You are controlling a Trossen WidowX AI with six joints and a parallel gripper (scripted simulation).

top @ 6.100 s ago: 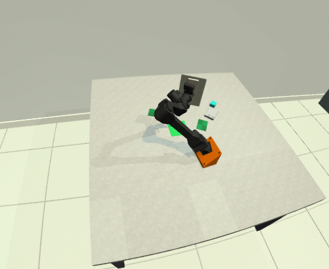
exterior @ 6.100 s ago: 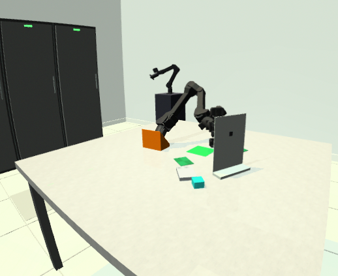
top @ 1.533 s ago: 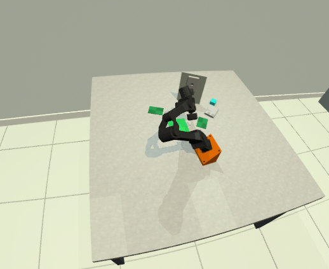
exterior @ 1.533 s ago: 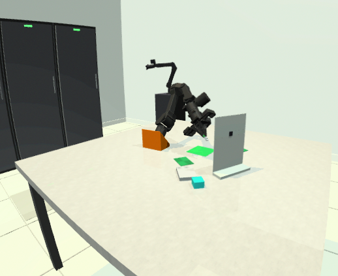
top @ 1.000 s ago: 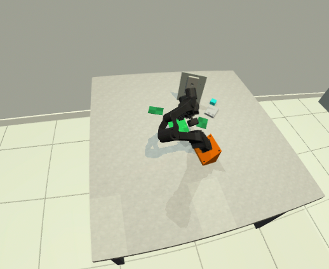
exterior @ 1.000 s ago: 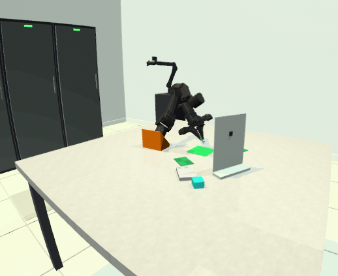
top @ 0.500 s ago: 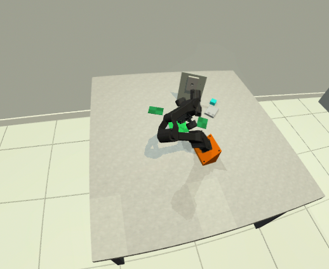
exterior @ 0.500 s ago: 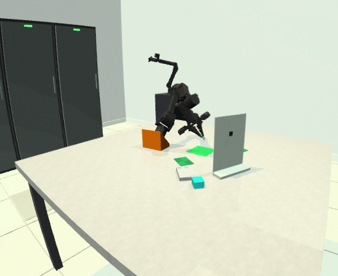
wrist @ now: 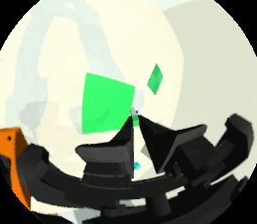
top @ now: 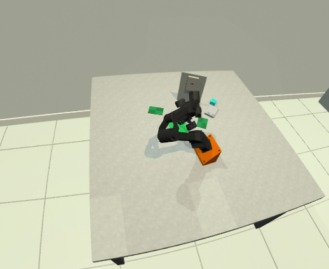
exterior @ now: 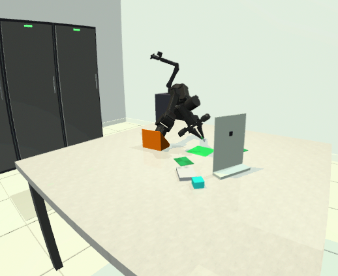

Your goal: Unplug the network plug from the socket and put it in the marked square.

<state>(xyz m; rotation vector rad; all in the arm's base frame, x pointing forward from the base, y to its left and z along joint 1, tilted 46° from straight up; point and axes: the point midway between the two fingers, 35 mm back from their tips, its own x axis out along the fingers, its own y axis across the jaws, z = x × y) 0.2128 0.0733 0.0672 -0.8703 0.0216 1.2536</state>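
The green marked square lies 70 mm below my gripper tip and 10 mm behind it. Also, from my gripper tip: network plug: right at my gripper tip; grey upright panel: 230 mm ahead, 130 mm to the right, 40 mm above; cyan cube: 320 mm to the right, 200 mm ahead, 60 mm below.
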